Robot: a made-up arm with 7 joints.
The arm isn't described. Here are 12 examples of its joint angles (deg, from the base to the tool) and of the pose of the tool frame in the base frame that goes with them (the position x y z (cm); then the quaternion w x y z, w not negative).
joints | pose
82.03 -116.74 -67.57 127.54 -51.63 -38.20 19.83 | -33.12 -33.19 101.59 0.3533 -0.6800 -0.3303 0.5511
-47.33 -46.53 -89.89 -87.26 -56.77 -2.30 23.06 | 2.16 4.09 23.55 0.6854 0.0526 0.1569 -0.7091
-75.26 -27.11 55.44 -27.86 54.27 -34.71 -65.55 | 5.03 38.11 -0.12 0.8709 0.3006 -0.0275 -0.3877
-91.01 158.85 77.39 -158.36 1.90 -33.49 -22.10 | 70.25 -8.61 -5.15 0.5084 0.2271 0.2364 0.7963
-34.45 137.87 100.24 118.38 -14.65 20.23 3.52 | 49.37 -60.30 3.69 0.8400 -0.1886 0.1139 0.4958
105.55 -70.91 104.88 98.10 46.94 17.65 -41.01 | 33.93 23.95 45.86 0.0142 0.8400 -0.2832 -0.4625
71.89 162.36 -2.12 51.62 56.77 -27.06 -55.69 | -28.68 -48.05 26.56 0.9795 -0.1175 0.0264 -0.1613
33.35 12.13 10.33 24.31 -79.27 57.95 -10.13 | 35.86 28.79 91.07 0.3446 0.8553 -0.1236 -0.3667
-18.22 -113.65 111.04 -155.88 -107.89 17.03 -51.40 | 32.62 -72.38 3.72 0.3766 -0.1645 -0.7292 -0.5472
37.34 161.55 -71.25 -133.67 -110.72 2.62 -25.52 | -11.79 -59.05 27.39 0.8921 -0.2109 0.3406 -0.2091
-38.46 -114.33 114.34 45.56 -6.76 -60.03 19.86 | 8.54 -22.11 36.77 0.4043 0.5252 0.5280 -0.5310
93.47 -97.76 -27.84 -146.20 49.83 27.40 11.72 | -4.48 14.83 107.10 0.0162 -0.7348 -0.1324 0.6650
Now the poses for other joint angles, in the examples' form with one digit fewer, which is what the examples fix.
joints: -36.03 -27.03 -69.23 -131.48 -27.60 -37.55 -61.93
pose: 7.9 -10.7 74.7 0.080 -0.923 -0.231 0.299
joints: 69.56 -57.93 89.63 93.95 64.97 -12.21 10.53
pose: 6.9 29.3 50.7 0.136 -0.856 0.283 0.410
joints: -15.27 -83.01 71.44 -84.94 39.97 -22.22 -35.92
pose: 5.8 23.0 -9.8 0.777 0.229 -0.185 -0.556
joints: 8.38 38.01 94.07 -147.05 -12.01 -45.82 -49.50
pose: 53.5 -19.8 -26.0 0.117 0.176 0.356 0.910
